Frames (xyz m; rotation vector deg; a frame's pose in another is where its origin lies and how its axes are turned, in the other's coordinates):
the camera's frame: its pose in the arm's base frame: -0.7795 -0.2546 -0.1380 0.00 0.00 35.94
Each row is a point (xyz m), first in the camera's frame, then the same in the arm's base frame.
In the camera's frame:
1: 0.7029 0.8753 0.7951
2: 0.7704 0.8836 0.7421
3: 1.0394 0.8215 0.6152
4: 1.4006 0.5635 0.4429
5: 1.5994 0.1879 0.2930
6: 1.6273 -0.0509 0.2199
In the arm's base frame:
1: -0.7242 0.8666 0.6571
2: -0.6744 0.9130 0.6041
3: -0.4201 1.0206 0.4772
4: 0.0237 1.0237 0.3049
5: 0.4051 0.8363 0.1550
6: 0.5679 0.6593 0.0819

